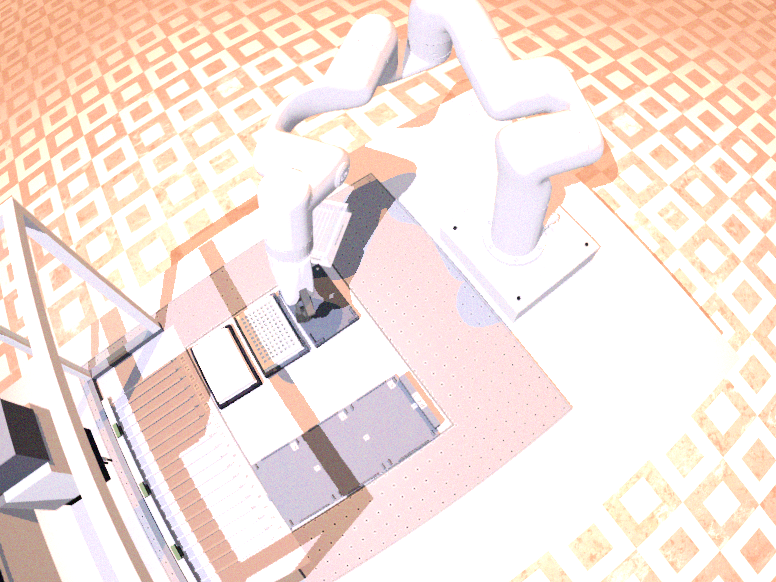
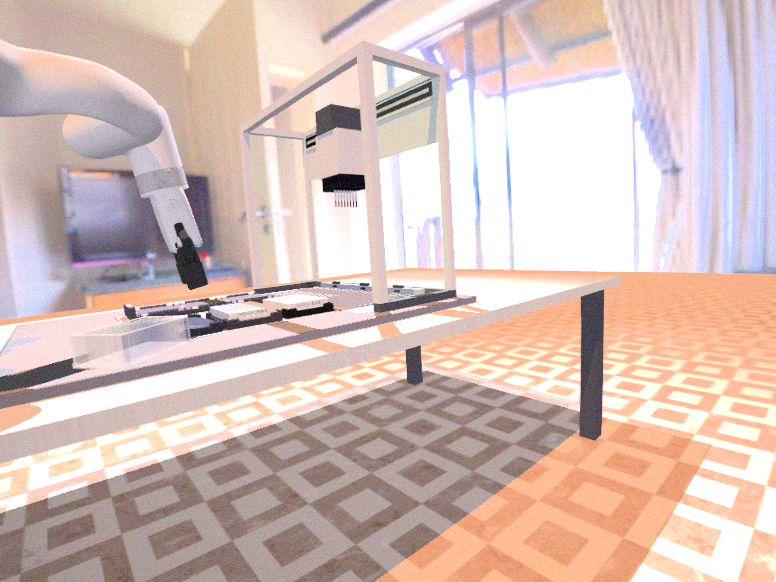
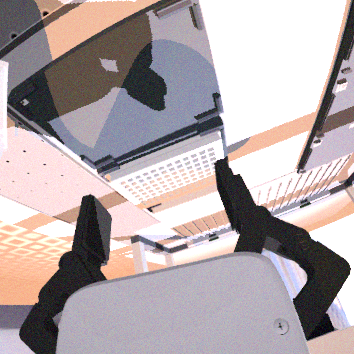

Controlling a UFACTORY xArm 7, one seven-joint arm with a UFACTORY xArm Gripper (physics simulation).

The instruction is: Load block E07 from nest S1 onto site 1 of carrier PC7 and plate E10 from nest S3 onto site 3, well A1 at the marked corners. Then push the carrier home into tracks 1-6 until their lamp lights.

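Places are measured from the arm's base along level axes (x ahead, y right, z down), in centimetres.
Where they show: gripper, fingertip midpoint: (image 1: 295,298) (image 2: 195,284) (image 3: 157,189); arm's base, link origin: (image 1: 514,237).
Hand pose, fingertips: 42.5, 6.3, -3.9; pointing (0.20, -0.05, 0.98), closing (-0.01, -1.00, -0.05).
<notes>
Things, the pixels of their top centre, and the offset from my fingertips, as dx, dy, dz. "pt": a spot on its surface instead.
- dark nest, top centre: (image 3: 128,106) (image 2: 180,320) (image 1: 316,302) -3.1, +0.3, +5.9
- translucent block, top centre: (image 2: 133,324) (image 1: 318,225) -9.9, +14.3, +3.5
- white welled plate, top centre: (image 3: 173,180) (image 1: 267,331) (image 2: 241,306) +7.6, -0.9, +5.0
- flat-topped white plate, top centre: (image 3: 196,209) (image 1: 221,363) (image 2: 293,298) +18.4, -2.8, +5.0
- grey carrier, top centre: (image 1: 342,450) (image 2: 202,295) +4.2, -27.2, +4.6
- rail with green parts, surface spot: (image 1: 145,488) pt +42.8, -18.8, +5.6
- pipetting head, top centre: (image 1: 13,454) (image 2: 341,134) +39.5, -18.3, -32.5
My gripper (image 1: 305,309) (image 2: 197,286) (image 3: 157,189) is open, with nothing between its black fingers. It hangs tilted above the dark nest (image 1: 338,328) (image 3: 187,75), which holds no labware. A translucent block (image 1: 330,234) (image 2: 128,341) (image 3: 2,117) lies off the nests on the perforated deck, beside the dark nest. A white welled plate (image 1: 272,328) (image 2: 241,311) (image 3: 170,172) sits in the middle nest, and a flat-topped white plate (image 1: 225,364) (image 2: 297,301) in the nest beyond. The grey carrier (image 1: 366,437) (image 3: 327,142) bears no labware. Labels are unreadable.
Slotted tracks (image 1: 162,400) run beyond the nests and carrier towards a rail with green parts (image 1: 145,488). A gantry frame (image 1: 94,275) (image 2: 372,187) stands there, with a pipetting head (image 2: 338,153) above the deck. The robot base (image 1: 523,269) is on the opposite side.
</notes>
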